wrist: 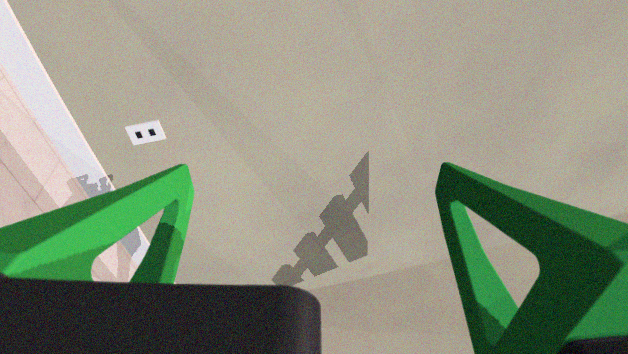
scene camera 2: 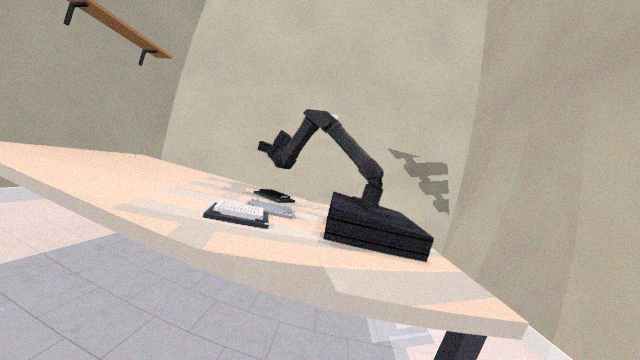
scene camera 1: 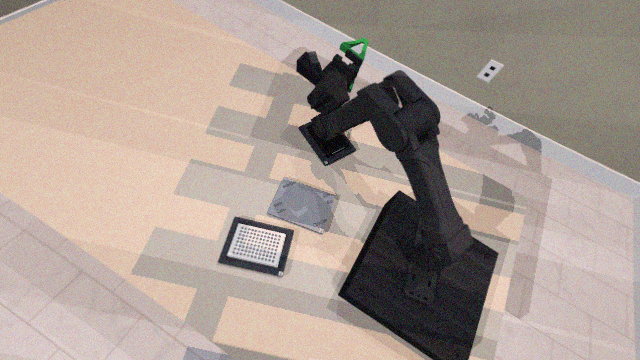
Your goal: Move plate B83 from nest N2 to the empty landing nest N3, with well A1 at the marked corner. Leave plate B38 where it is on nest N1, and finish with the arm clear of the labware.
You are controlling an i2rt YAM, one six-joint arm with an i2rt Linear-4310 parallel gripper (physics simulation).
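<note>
A white 96-well plate (scene camera 1: 256,244) (scene camera 2: 239,209) sits in a dark nest (scene camera 1: 252,268) (scene camera 2: 235,219). A grey nest (scene camera 1: 302,205) (scene camera 2: 272,207) lies beside it with nothing on it. A black nest (scene camera 1: 345,152) (scene camera 2: 274,195) lies farther back, partly covered by the arm in the first scene view; a dark inner shape, perhaps a black plate, shows in it. No plate or nest label is readable. My gripper (scene camera 1: 357,66) (wrist: 314,177) is open and empty, raised beyond the black nest and facing the wall. The nests do not show in the wrist view.
The arm stands on a black base block (scene camera 1: 370,280) (scene camera 2: 377,227) to the right of the nests. The arm's forearm hangs over the black nest in the first scene view. A wall outlet (scene camera 1: 490,71) (wrist: 145,132) shows on the wall. A wooden shelf (scene camera 2: 120,30) is high at the left.
</note>
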